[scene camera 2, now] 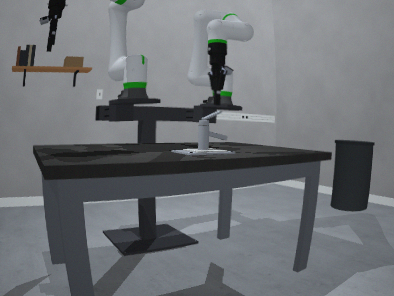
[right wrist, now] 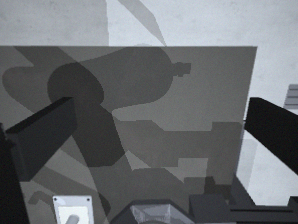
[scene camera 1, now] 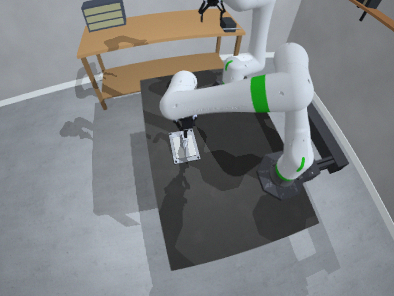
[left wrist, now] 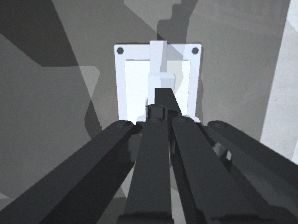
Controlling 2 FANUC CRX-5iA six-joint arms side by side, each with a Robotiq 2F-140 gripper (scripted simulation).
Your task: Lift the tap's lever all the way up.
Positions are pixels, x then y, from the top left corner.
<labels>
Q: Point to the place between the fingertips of my left gripper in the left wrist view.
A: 162, 101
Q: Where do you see a tap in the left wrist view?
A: At 136, 71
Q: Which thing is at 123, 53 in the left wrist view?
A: A white base plate.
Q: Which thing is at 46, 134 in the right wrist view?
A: My right gripper.
</labels>
